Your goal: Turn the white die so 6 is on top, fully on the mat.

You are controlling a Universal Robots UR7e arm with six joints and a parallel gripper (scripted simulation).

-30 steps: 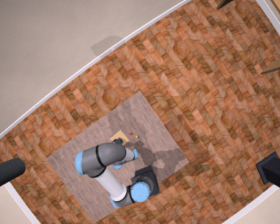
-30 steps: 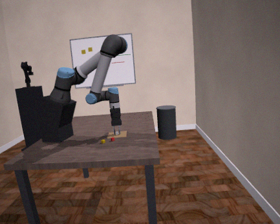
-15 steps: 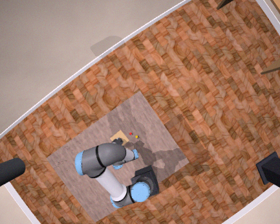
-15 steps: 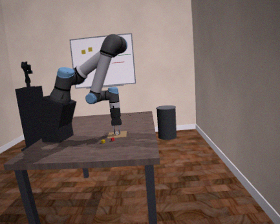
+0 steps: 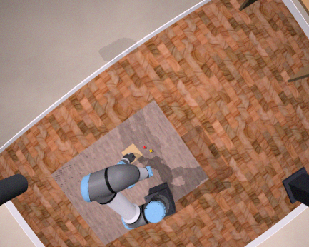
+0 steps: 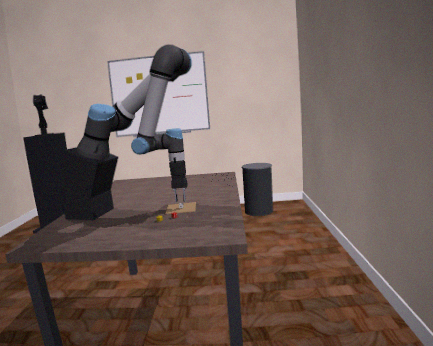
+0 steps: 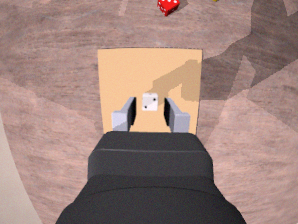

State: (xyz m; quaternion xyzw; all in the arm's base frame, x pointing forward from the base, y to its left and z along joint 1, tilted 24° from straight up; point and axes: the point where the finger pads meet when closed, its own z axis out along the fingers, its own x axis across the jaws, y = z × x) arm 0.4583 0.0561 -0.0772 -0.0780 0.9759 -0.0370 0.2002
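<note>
My gripper is now 4 cm above the white die. From my hand the other things lie so: yellow die (17 cm to the right, 6 cm behind, 4 cm below); red die (13 cm to the right, 4 cm below); tan mat (5 cm below).
</note>
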